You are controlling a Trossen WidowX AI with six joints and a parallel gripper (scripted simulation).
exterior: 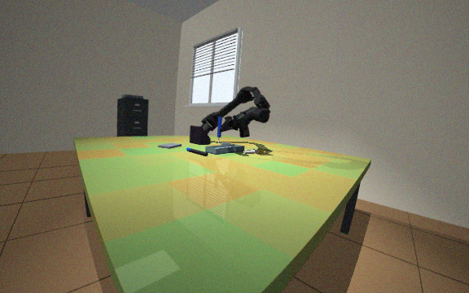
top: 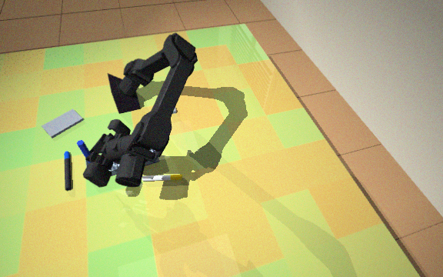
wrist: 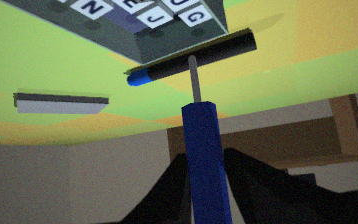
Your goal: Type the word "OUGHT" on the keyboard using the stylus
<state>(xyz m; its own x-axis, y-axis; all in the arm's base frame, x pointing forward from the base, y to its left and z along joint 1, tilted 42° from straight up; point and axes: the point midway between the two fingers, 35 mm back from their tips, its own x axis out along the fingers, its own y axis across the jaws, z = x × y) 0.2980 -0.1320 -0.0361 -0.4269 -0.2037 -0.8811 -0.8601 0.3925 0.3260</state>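
Right now the yellow-capped marker is 190 mm to the left of my gripper tip, 100 mm below it and 90 mm ahead of it. Round my gripper tip: grey stylus tip: 50 mm below; stylus: 10 mm below; flat grey slab: 260 mm behind, 100 mm below, 90 mm to the right.
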